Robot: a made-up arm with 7 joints.
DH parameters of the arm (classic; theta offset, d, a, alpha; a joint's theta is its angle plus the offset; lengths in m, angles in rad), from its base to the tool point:
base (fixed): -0.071 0 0 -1.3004
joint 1: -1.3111 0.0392 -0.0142 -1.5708
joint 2: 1.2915 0 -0.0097 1.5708
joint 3: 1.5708 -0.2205 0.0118 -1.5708
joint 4: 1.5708 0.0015 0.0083 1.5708
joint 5: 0 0.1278 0 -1.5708
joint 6: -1.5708 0 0.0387 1.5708
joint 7: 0 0 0 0
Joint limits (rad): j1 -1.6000..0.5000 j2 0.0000..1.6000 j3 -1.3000..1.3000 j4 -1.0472..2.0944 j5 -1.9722..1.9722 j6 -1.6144..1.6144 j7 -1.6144..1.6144
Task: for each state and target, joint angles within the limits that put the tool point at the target. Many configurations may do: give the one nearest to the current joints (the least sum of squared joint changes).
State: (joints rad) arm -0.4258 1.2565 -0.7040 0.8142 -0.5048 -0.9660 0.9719
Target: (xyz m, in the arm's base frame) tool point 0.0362 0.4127 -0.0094
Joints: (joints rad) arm 0.0508 1.6000 -0.7179 1.4830 -0.5176 -0.8895 0.9719
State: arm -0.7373 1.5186 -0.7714 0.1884 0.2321 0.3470 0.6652
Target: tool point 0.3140 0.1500 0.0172
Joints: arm -1.2885 1.0824 -0.7058 0.2120 0.2361 0.3243 0.6652
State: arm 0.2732 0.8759 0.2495 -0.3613 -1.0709 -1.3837 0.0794
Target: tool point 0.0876 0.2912 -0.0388
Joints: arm 0.2250 1.1284 0.4971 0.0061 -1.1909 -1.3329 0.0794
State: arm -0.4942 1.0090 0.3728 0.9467 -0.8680 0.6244 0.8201
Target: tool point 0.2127 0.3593 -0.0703
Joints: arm -0.8778 1.1364 0.4067 1.1887 -0.8262 0.3843 0.8201
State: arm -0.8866 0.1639 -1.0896 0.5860 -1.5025 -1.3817 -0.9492
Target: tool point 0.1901 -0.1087 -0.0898
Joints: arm -1.0376 0.0000 -1.1162 -0.1102 -1.3019 -1.4411 -0.9492
